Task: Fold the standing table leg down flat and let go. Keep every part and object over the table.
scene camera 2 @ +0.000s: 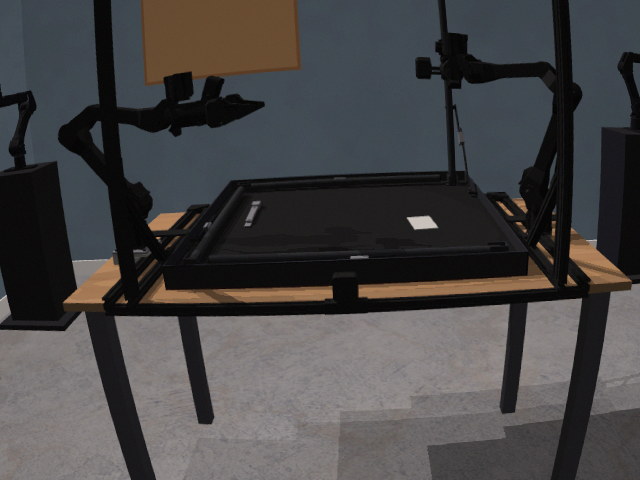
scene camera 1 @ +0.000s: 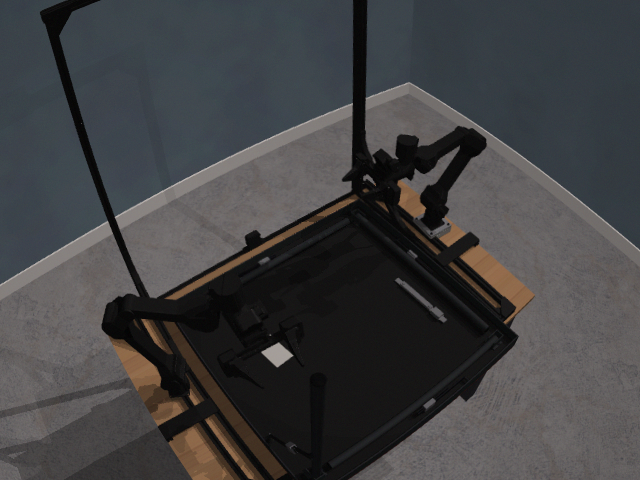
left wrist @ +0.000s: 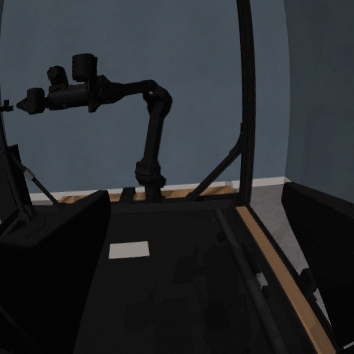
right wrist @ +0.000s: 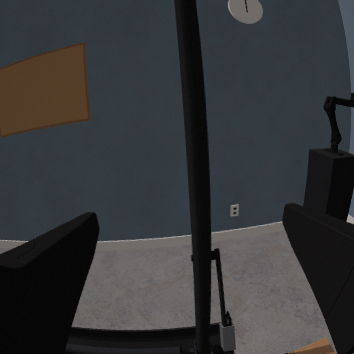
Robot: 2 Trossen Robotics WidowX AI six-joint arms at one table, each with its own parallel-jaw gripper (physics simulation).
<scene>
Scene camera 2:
left gripper: 260, 105
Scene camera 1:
left gripper: 351, 188
right gripper: 283, 377
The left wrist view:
left gripper: 198, 196
right gripper: 25, 104
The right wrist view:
right gripper: 192, 218
</scene>
